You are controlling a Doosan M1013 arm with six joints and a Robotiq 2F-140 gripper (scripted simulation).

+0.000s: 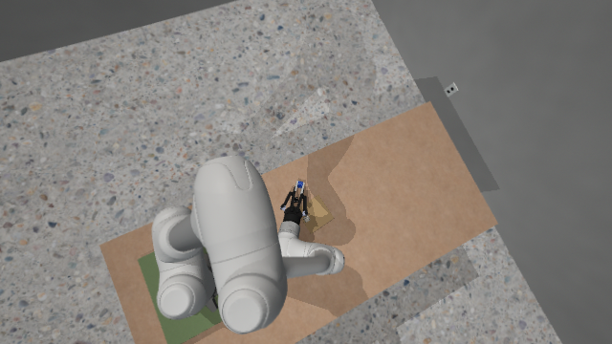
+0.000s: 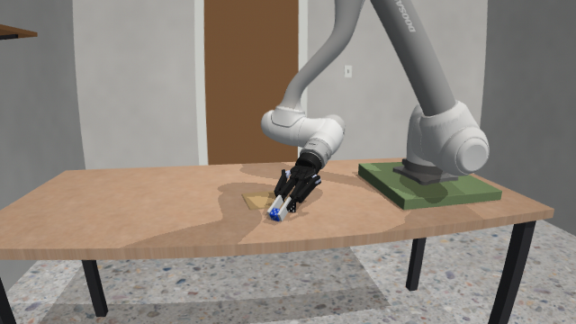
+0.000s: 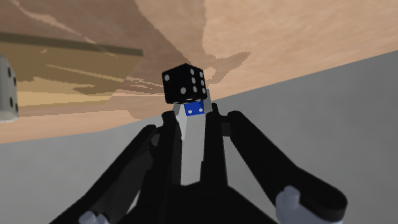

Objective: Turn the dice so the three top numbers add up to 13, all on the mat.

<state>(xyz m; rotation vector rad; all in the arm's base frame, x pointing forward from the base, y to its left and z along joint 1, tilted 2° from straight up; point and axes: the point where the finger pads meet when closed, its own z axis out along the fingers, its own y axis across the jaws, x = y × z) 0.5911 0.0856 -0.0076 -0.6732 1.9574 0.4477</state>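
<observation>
My gripper is now 2 cm short of the blue die, 1 cm to the right of it and 1 cm above it. The rest, counted from my hand: white die: 6 cm behind, 14 cm to the right, 1 cm below; tan mat: 1 cm behind, 15 cm to the right, 3 cm below; black die: 5 cm behind, 4 cm to the right, 2 cm below.
</observation>
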